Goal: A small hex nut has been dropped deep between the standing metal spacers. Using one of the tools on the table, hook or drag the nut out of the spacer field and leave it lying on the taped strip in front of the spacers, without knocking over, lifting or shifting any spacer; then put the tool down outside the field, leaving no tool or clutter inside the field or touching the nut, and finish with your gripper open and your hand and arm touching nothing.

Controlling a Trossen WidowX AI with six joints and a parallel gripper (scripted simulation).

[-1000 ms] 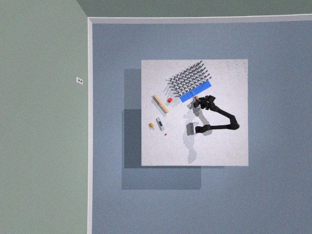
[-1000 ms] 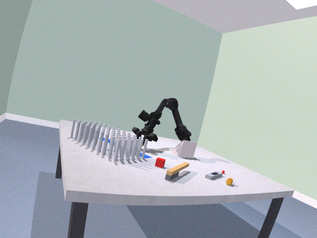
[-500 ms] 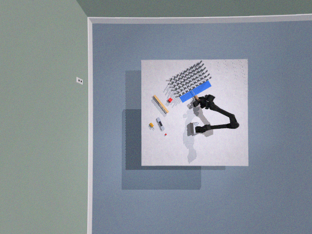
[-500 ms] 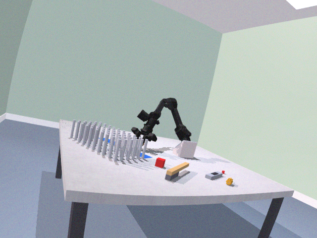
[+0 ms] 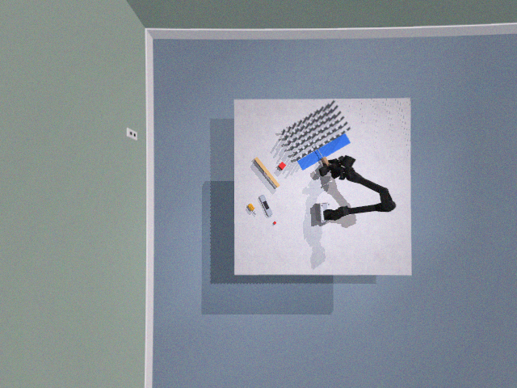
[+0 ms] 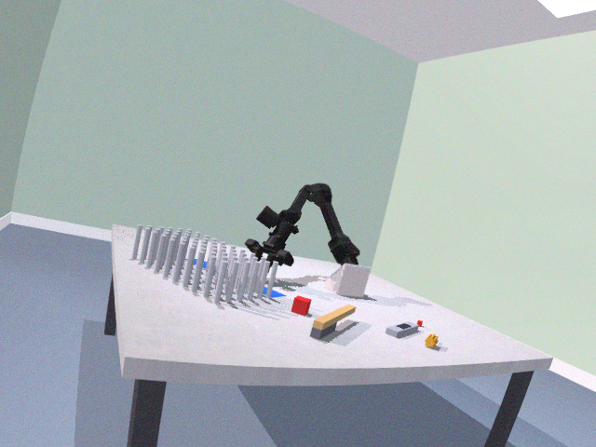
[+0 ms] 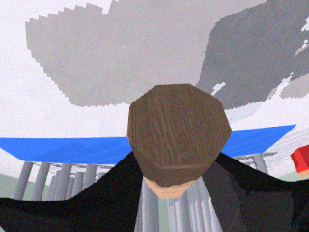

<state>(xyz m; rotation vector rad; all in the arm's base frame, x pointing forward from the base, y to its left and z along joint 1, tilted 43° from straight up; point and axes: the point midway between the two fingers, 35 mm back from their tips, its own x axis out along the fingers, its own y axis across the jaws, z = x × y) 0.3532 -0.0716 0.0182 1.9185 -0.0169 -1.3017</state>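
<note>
The blue taped strip lies 8 cm ahead of my gripper tip, 1 cm to the right of it and 3 cm below it. Round my gripper tip: tiny red piece: 40 cm behind, 41 cm to the left, 2 cm below; yellow part: 27 cm behind, 57 cm to the left, 1 cm below; wire hook tool: 9 cm ahead, 4 cm to the left.
</note>
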